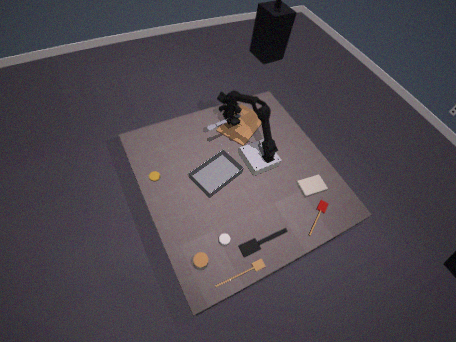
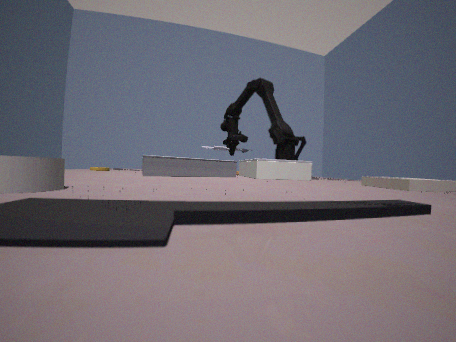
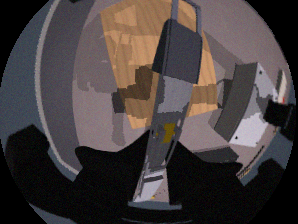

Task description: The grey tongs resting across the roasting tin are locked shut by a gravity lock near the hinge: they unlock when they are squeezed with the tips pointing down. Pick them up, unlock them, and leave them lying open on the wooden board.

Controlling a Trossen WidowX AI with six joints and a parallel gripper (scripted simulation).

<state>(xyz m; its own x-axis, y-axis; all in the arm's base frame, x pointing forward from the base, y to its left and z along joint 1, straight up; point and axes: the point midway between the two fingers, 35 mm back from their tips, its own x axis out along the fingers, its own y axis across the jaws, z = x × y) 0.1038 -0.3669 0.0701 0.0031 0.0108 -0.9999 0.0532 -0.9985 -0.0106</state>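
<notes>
Right now the yellow lock piece is 30 mm behind my gripper tip and 40 mm above it. Round my gripper tip: white cylinder 440 mm ahead, 700 mm to the left, 90 mm below; roasting tin 250 mm ahead, 290 mm to the left, 80 mm below; wooden board 150 mm behind, 20 mm to the right, 100 mm below.
</notes>
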